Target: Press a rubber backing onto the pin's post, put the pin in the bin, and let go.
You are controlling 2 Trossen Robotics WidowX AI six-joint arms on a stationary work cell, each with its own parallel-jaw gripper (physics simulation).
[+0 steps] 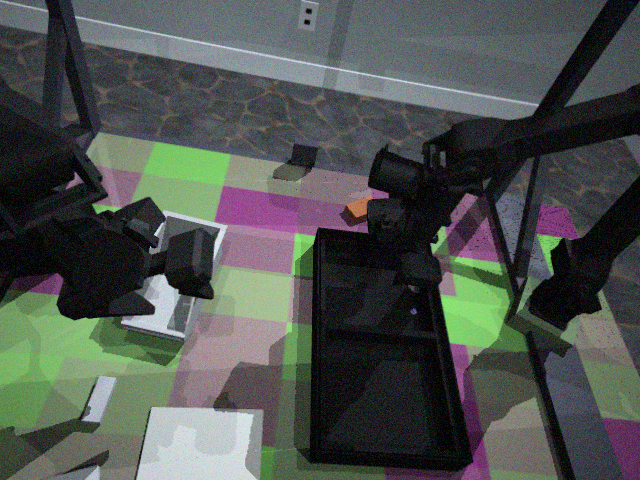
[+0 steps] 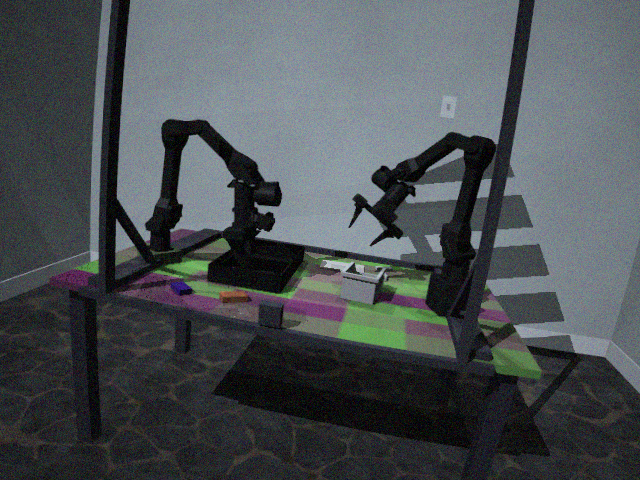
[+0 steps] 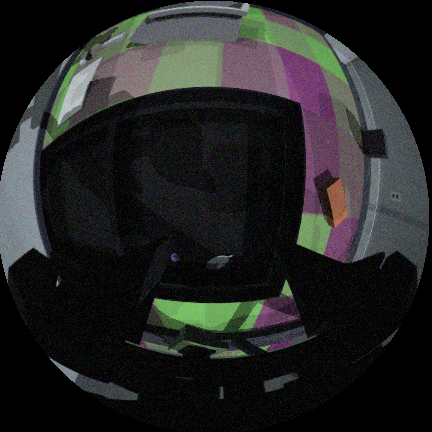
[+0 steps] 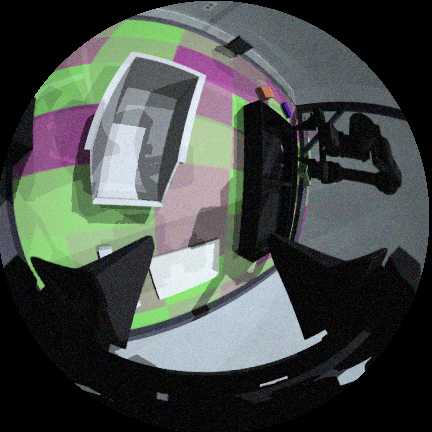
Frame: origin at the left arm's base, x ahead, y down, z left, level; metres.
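Seen in the pictures: left gripper, fingertip midpoint: (image 1: 393,263) (image 2: 243,258) (image 3: 224,243) (image 4: 291,142); right gripper, fingertip midpoint: (image 1: 182,303) (image 2: 359,236) (image 4: 211,241); left arm's base, origin of the base link: (image 1: 550,308) (image 2: 159,248) (image 3: 195,351) (image 4: 309,170); right arm's base, origin of the base link: (image 2: 454,279).
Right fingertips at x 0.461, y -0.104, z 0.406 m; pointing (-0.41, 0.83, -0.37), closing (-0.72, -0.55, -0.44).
Pixels of each thing's middle, then the offset from my right fingertips to it.
- small grey leaf-shaped piece, body centre: (image 3: 218,263) dz -0.324, dx -0.238, dy +0.132 m
- black tray, body centre: (image 3: 117,203) (image 1: 379,333) (image 4: 275,182) (image 2: 261,262) dz -0.185, dx -0.230, dy +0.116 m
- tiny purple piece, body centre: (image 3: 174,257) (image 1: 413,310) dz -0.273, dx -0.262, dy +0.133 m
- orange block, body centre: (image 3: 334,201) (image 1: 362,209) (image 2: 233,296) (image 4: 265,92) dz -0.431, dx -0.081, dy +0.134 m
- blue block, body centre: (image 2: 181,288) (image 4: 286,109) dz -0.506, dx -0.201, dy +0.134 m
- dark cube, body centre: (image 1: 304,152) (image 2: 270,313) (image 3: 375,143) (image 4: 239,44) dz -0.473, dx +0.089, dy +0.110 m
- flat white box, body centre: (image 1: 203,447) (image 4: 188,269) (image 3: 76,89) (image 2: 342,266) dz +0.090, dx -0.104, dy +0.139 m
- small white block, body centre: (image 1: 100,399) dz +0.115, dx +0.046, dy +0.136 m
A small grey leaf-shaped piece (image 3: 219,261), apparently the pin, lies in the black tray (image 1: 315,361) (image 2: 242,281) (image 4: 252,200), in the compartment under my left gripper. A tiny purple piece (image 1: 413,311) (image 3: 174,257), possibly the rubber backing, lies apart from it in the same compartment. The pin's post cannot be made out. My left gripper (image 3: 224,243) is open above them, with nothing between its fingers. The bin, white-grey (image 2: 359,290) (image 4: 127,202), stands beside the tray. My right gripper (image 2: 360,236) (image 4: 211,241) is open and empty, high near the bin.
An orange block (image 1: 359,207) (image 2: 233,296) (image 3: 337,202) and a blue block (image 2: 180,287) (image 4: 286,110) lie near the tray. A dark cube (image 1: 303,153) (image 2: 270,314) is at the table edge. A flat white box (image 1: 201,444) and a small white block (image 1: 99,397) lie beyond the bin.
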